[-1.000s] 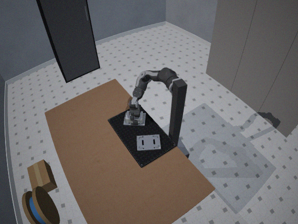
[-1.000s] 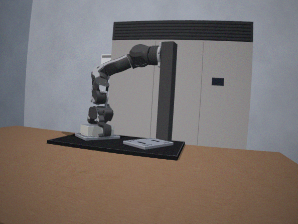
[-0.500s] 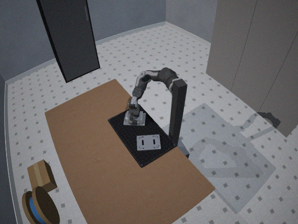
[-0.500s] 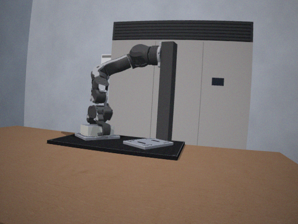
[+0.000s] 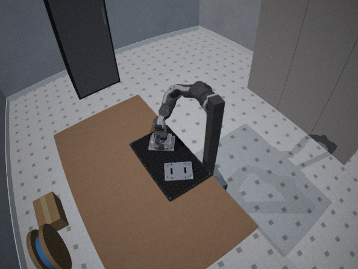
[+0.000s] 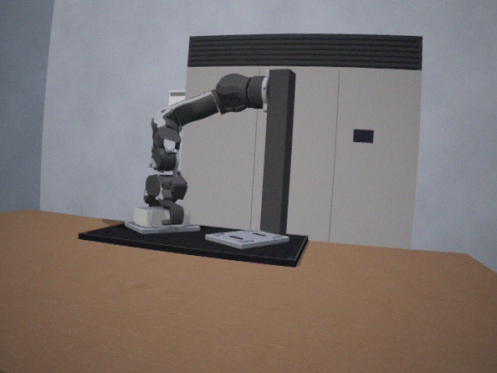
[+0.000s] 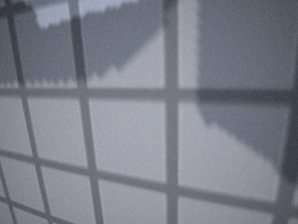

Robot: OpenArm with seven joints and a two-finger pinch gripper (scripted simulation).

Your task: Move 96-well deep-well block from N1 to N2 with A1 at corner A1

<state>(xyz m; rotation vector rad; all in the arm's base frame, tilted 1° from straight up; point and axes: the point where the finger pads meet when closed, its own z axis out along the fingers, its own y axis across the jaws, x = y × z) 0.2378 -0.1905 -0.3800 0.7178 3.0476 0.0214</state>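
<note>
Now: the nest 1 cm below my hand. The rest, counted from my hand: white deep-well block: 2 cm above.
</note>
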